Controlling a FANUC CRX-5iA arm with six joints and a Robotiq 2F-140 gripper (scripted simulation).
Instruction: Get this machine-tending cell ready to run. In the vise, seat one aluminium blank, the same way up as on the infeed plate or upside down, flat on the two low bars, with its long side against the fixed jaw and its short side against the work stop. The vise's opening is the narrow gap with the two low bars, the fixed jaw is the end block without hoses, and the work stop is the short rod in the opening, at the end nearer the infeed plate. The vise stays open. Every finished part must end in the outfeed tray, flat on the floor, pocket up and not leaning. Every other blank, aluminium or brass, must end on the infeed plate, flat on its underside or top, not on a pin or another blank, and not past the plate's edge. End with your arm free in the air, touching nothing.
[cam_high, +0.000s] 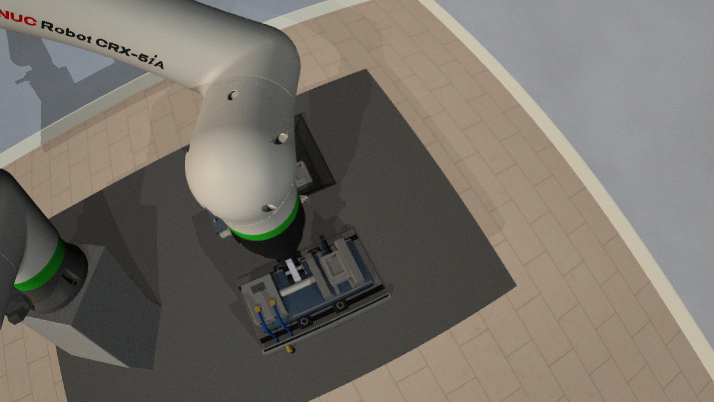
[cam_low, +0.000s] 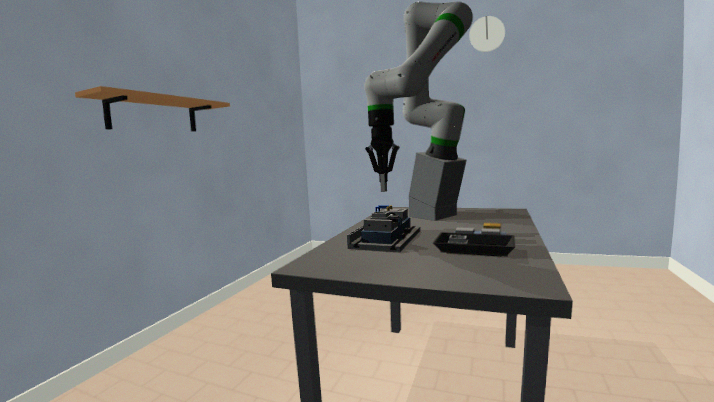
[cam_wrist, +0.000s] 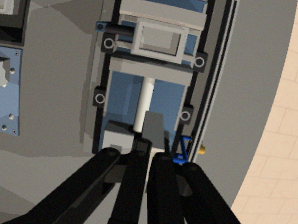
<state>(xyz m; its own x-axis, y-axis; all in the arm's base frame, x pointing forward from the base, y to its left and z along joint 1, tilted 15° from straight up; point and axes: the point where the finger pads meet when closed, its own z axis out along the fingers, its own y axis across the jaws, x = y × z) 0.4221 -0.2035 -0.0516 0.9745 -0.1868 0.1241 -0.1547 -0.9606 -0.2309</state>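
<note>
Right now my hand is 14 cm above the white rod, 1 cm to the right of it and 1 cm past it. From my hand the other things lie so: brass blank: 39 cm to the left, 19 cm below, 6 cm behind; then vise: 17 cm below, 1 cm to the left.
</note>
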